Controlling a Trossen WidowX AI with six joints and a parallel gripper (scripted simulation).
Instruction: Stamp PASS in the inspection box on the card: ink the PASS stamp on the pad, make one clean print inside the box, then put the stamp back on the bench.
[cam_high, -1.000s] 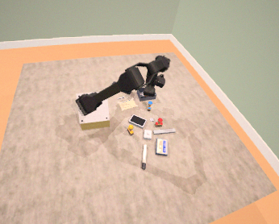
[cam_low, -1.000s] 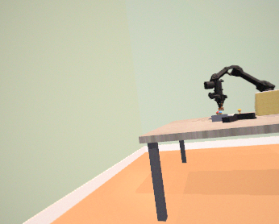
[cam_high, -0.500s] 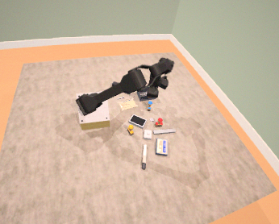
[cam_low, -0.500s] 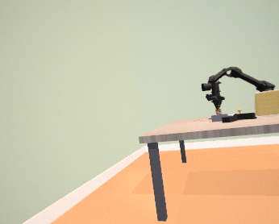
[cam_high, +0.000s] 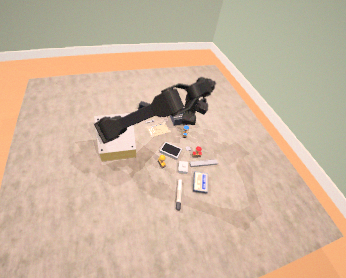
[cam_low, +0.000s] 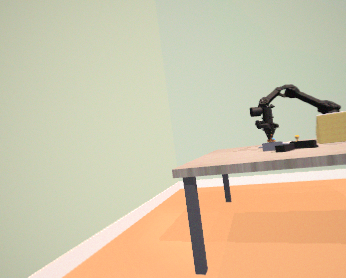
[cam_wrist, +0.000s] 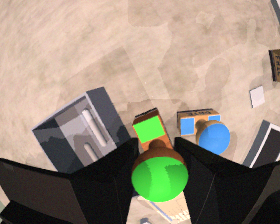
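Now: gripper tip 4 cm to the left of the blue stamp, 4 cm above it and 2 cm past it. From my gripper tip the other things lie so: cream card: 14 cm behind, 6 cm below, 2 cm to the left; green-knobbed pass stamp: right at my gripper tip; dark tray: 7 cm to the left, 5 cm below.
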